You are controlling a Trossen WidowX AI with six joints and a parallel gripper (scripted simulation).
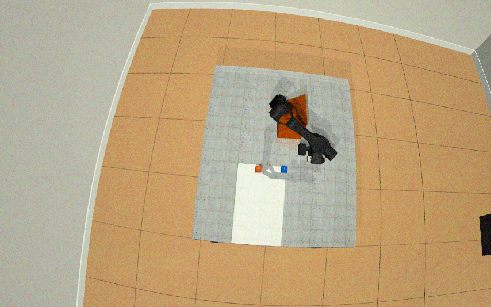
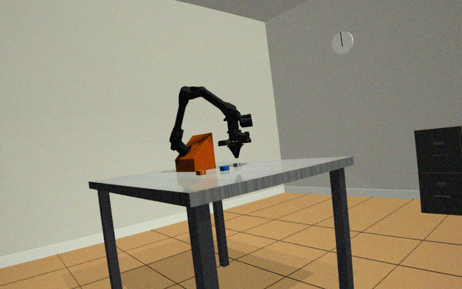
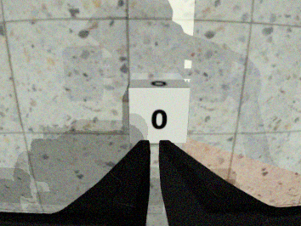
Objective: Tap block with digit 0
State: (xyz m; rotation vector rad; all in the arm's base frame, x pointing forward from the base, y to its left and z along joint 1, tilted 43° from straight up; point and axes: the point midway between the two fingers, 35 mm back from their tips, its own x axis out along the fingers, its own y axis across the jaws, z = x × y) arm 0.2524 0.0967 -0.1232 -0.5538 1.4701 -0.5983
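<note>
Now: gripper tip 30 mm above the white block and 10 mm short of it. From my gripper tip the other things lie so: orange block (290 mm to the right, 80 mm ahead, 30 mm below); then blue block (150 mm to the right, 70 mm ahead, 30 mm below).
</note>
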